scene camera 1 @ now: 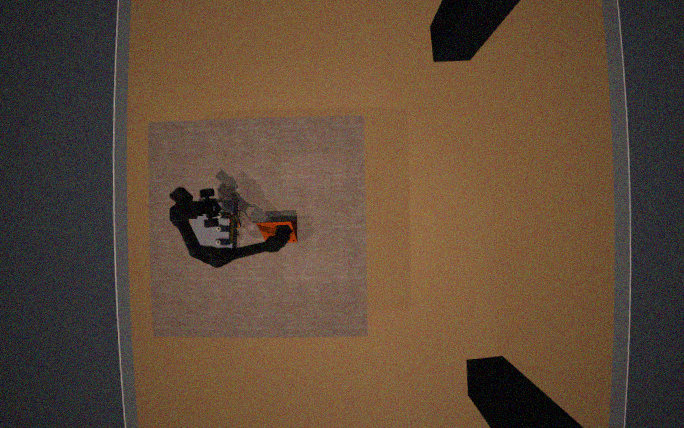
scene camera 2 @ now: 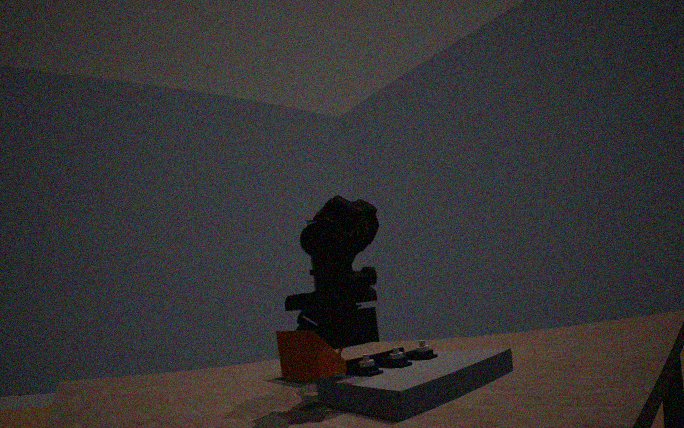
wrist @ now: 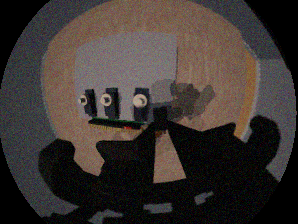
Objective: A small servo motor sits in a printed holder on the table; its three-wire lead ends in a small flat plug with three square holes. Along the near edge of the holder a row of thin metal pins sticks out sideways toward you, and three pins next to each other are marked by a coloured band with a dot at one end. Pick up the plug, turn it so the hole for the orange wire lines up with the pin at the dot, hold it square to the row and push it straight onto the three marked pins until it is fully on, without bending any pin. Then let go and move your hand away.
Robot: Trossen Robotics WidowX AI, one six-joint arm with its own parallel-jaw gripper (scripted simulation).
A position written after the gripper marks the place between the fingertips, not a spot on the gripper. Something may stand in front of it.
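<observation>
Visible are the gripper (scene camera 2: 339,344) (wrist: 160,124) and a grey printed holder (scene camera 2: 424,385) (wrist: 147,59).
</observation>
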